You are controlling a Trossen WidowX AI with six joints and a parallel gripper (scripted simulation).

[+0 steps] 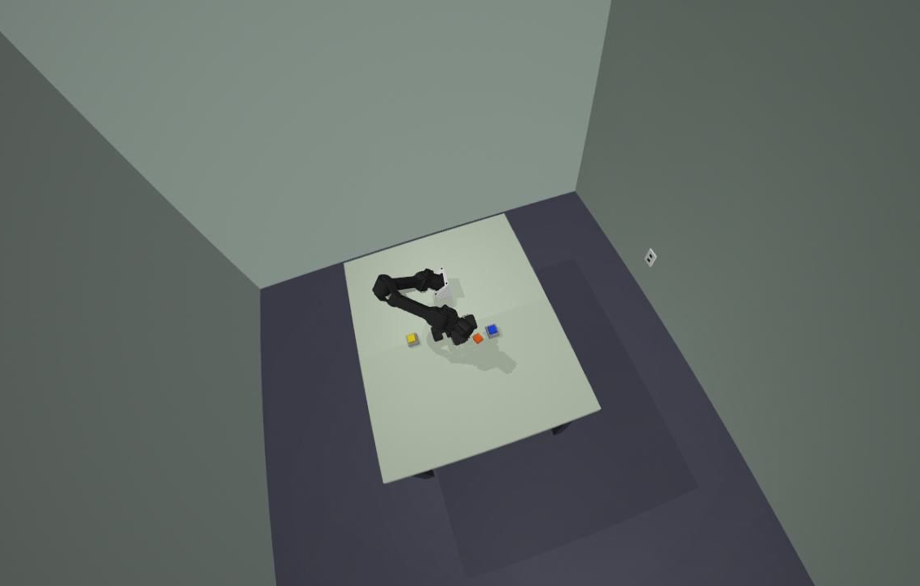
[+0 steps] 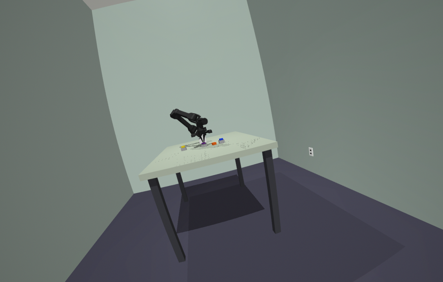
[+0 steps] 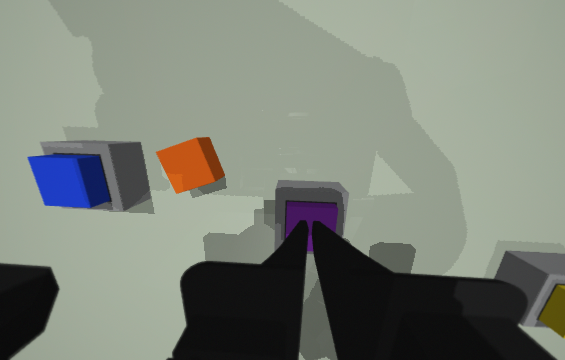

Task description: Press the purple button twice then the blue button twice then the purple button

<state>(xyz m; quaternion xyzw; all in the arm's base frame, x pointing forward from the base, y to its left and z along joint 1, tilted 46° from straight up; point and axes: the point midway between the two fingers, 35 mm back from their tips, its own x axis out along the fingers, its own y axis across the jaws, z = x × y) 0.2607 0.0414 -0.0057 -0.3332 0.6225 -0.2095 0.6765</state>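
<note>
Now: gripper tip 16 cm to the right of the blue button. From my gripper tip the other things lie so: yellow button: 3 cm behind, 20 cm to the right; orange block: 2 cm ahead, 9 cm to the left, 2 cm below; purple button: 1 cm below.
</note>
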